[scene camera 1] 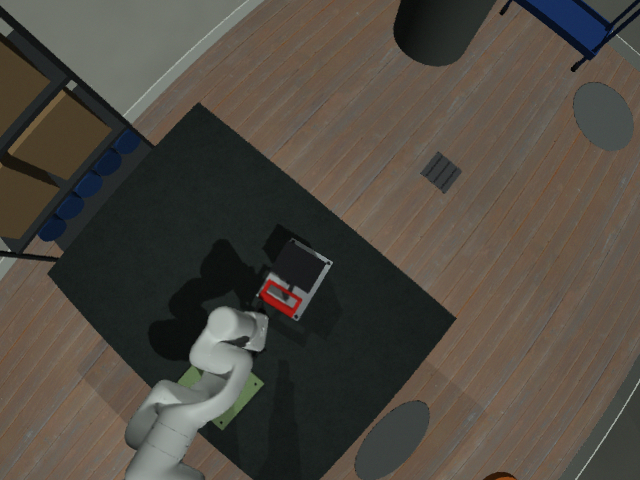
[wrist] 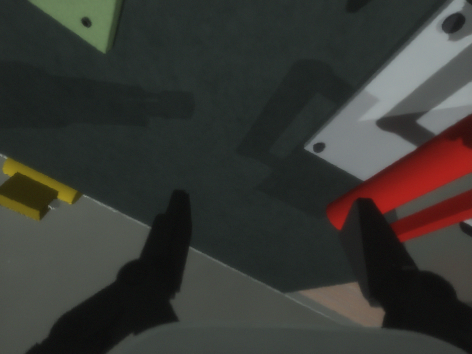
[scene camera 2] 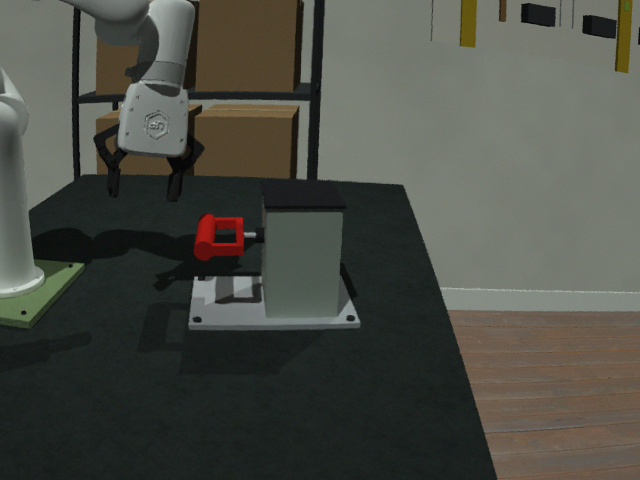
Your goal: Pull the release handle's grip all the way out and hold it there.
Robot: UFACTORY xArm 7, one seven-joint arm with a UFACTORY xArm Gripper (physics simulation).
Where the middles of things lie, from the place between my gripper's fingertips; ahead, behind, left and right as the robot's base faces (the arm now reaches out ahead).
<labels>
The light base plate (scene camera 2: 218, 302) is 18 cm ahead of my hand, 2 cm to the left of it and 16 cm below it.
</labels>
